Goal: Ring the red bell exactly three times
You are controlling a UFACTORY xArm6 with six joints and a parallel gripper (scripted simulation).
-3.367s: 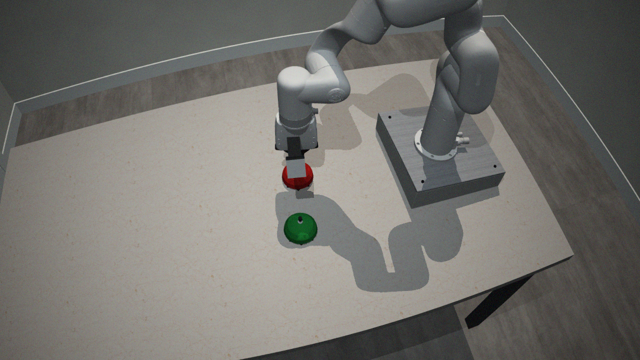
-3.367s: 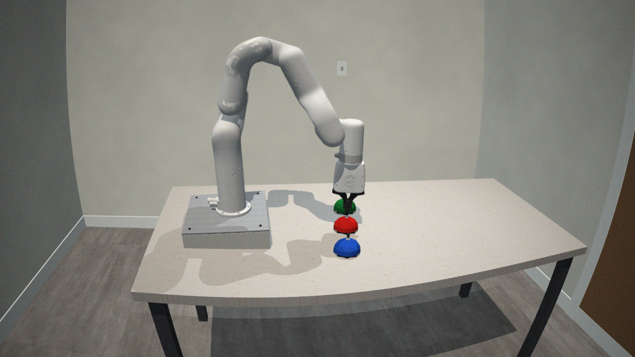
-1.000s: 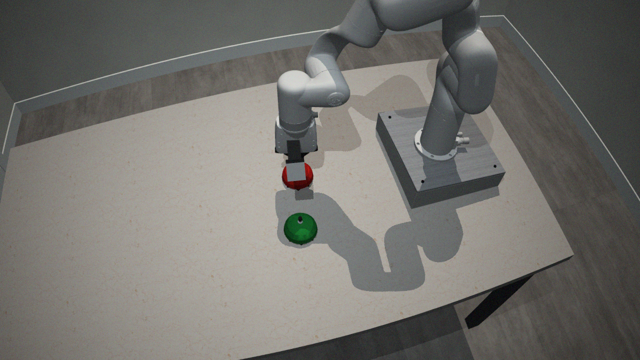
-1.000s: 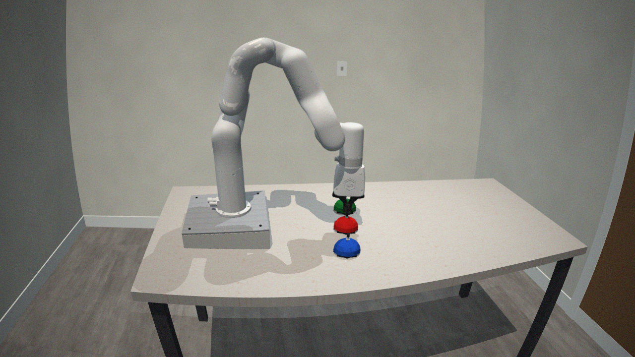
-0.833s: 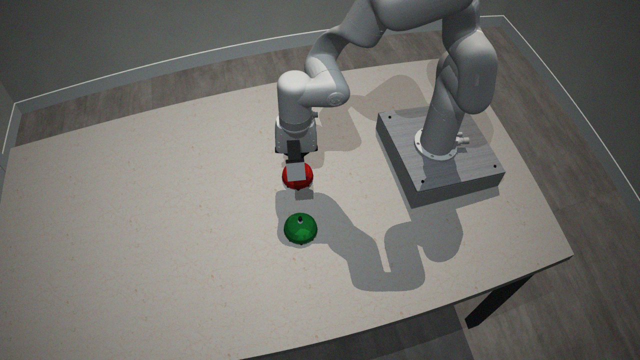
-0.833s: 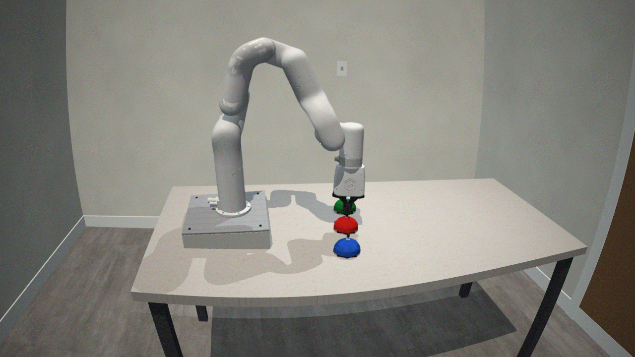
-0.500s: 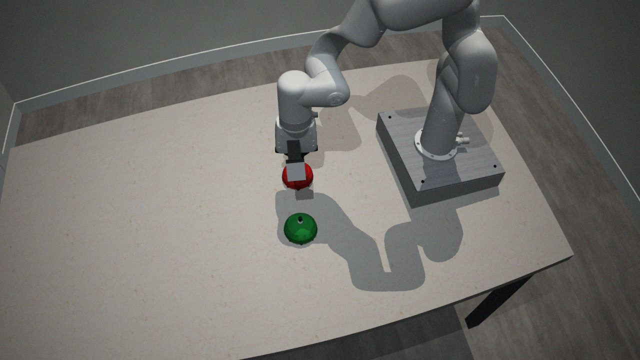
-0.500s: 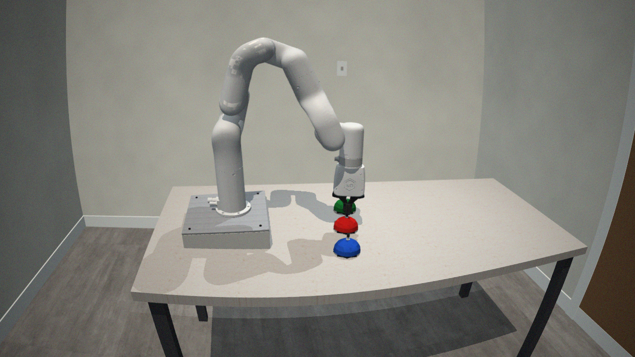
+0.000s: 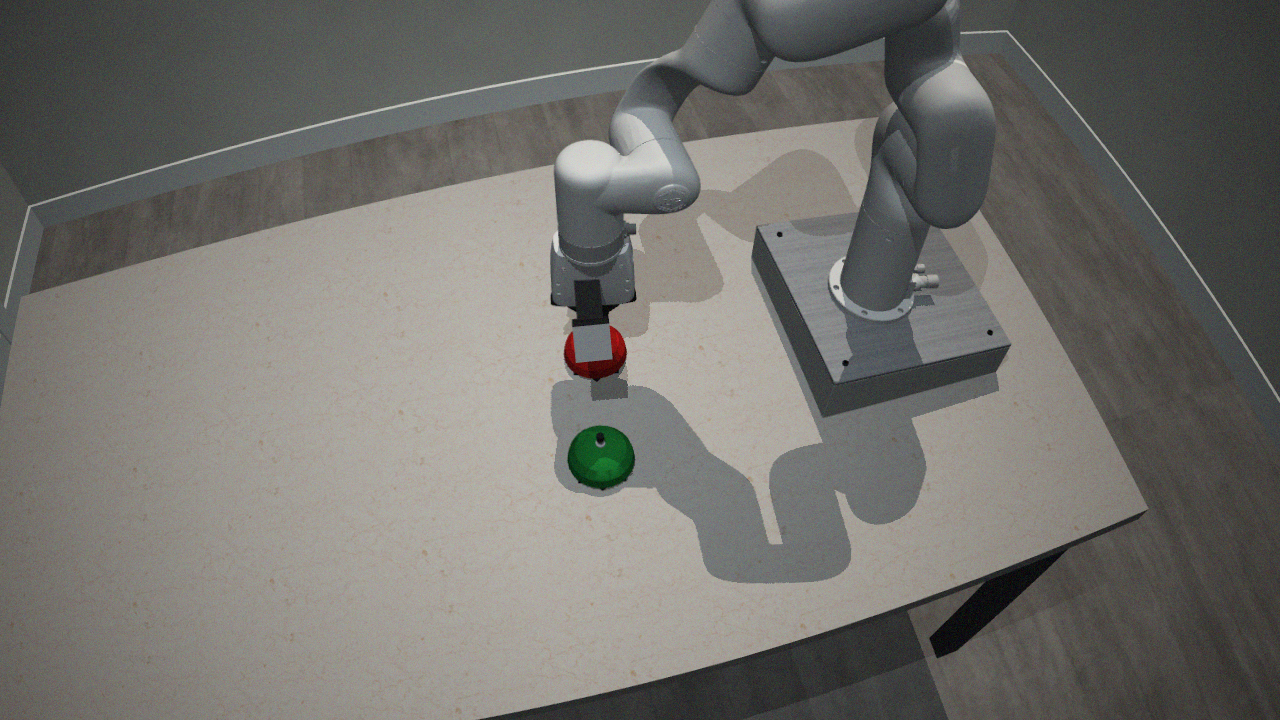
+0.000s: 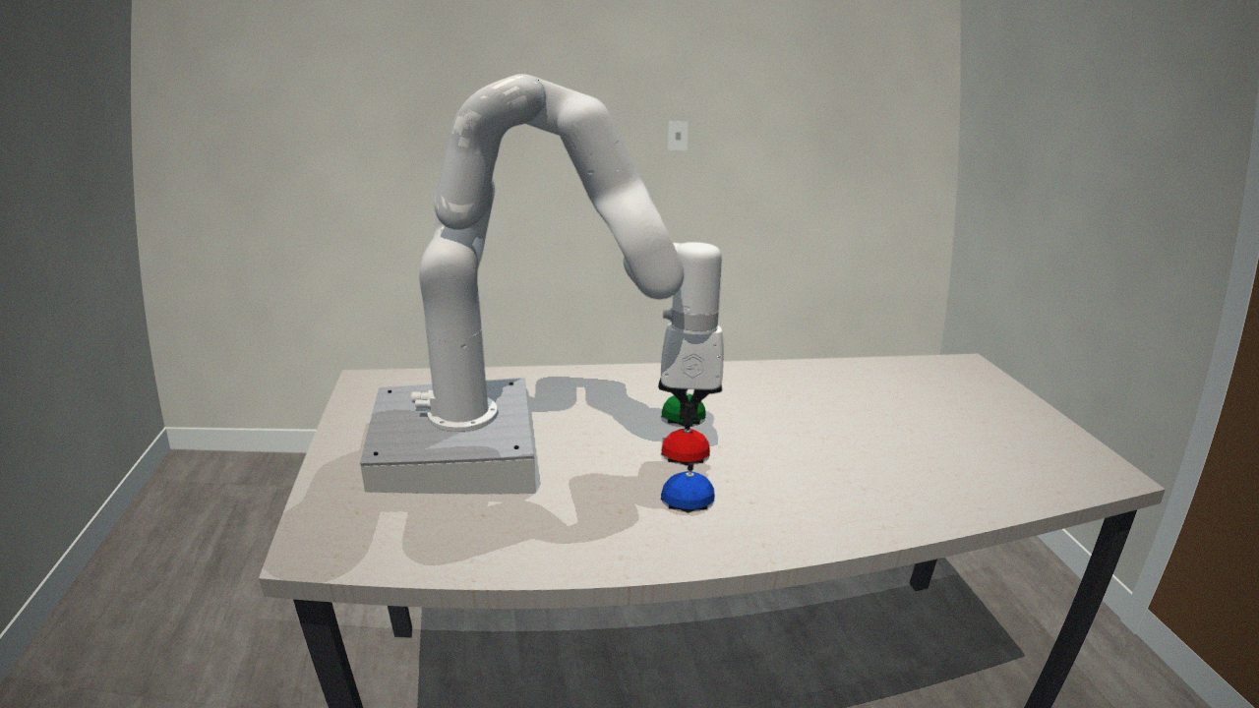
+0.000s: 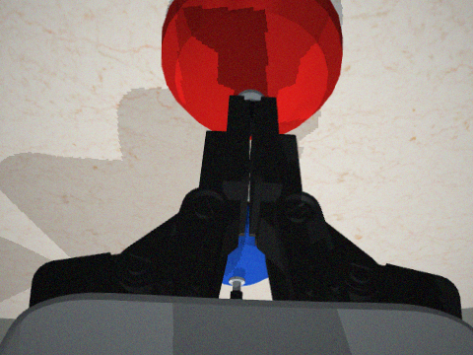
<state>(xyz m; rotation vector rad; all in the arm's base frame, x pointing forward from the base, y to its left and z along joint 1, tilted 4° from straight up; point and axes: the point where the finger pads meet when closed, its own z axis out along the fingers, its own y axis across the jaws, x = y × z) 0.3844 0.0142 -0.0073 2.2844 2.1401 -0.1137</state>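
The red bell lies 40 mm below my hand. From my hand the other things lie so: blue bell 10 mm behind, 160 mm to the right, 40 mm below; green bell 10 mm ahead, 160 mm to the left, 40 mm below.
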